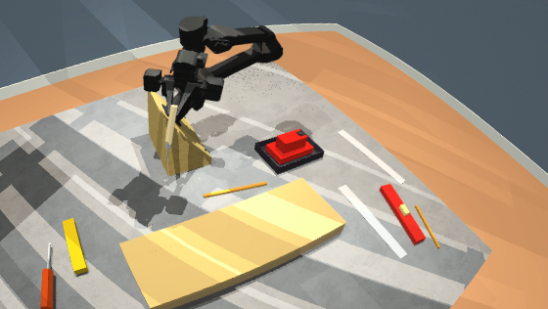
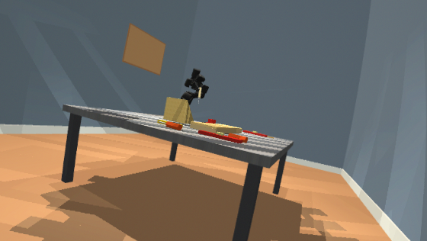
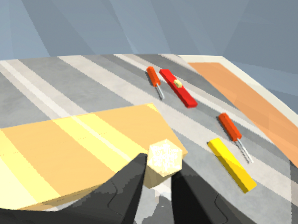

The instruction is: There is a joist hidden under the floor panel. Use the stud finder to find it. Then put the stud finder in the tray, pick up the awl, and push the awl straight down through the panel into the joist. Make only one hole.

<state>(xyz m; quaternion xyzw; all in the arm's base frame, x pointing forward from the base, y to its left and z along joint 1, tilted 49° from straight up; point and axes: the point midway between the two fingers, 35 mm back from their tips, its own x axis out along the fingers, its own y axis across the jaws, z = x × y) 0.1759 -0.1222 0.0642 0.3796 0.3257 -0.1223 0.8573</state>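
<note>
Right now the awl is 50 mm below my gripper tip, 10 mm to the right of it and 10 mm ahead of it. Round my gripper tip: dark tray 380 mm to the left, 250 mm below, 80 mm behind; yellow bar 320 mm to the right, 250 mm below, 60 mm ahead; stud finder 390 mm to the left, 210 mm below, 80 mm behind.
</note>
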